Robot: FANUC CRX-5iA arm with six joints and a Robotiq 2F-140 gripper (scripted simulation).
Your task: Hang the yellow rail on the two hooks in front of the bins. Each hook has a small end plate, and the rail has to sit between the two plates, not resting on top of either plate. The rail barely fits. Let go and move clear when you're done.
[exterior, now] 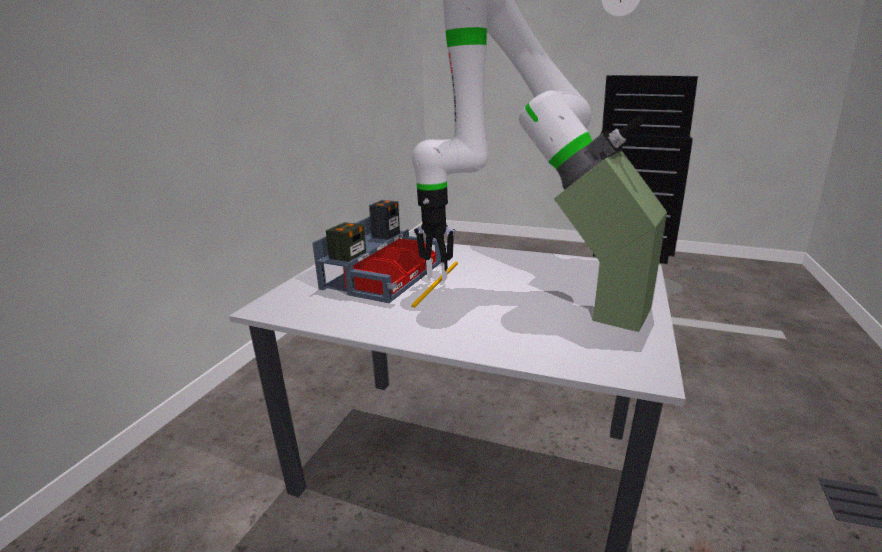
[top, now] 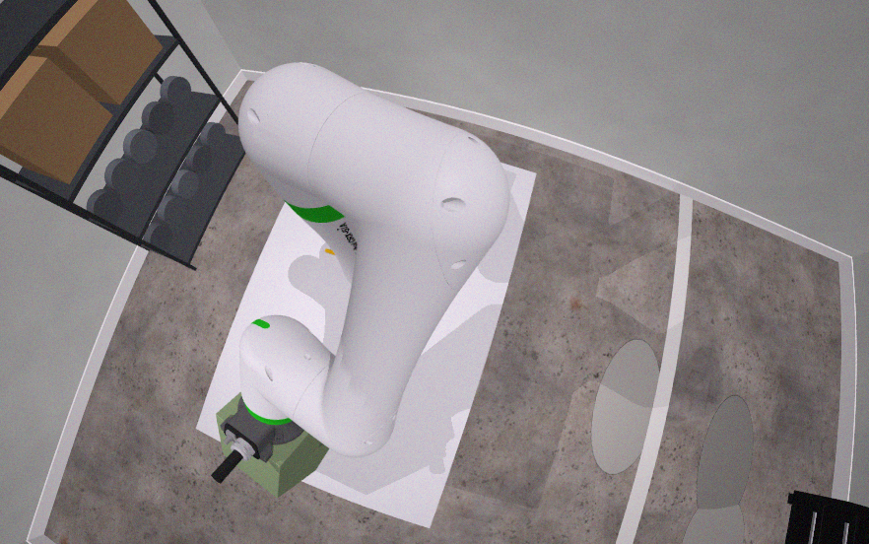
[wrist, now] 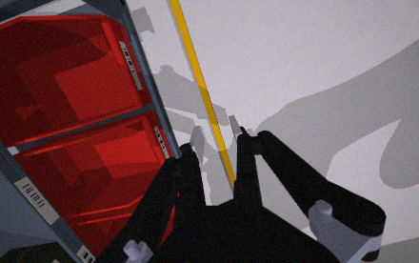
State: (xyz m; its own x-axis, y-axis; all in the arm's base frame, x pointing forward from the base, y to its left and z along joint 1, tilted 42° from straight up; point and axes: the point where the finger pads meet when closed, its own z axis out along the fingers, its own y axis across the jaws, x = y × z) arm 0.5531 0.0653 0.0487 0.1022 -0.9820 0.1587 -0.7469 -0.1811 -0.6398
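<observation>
Right now the yellow rail is 40 mm below my hand.
</observation>
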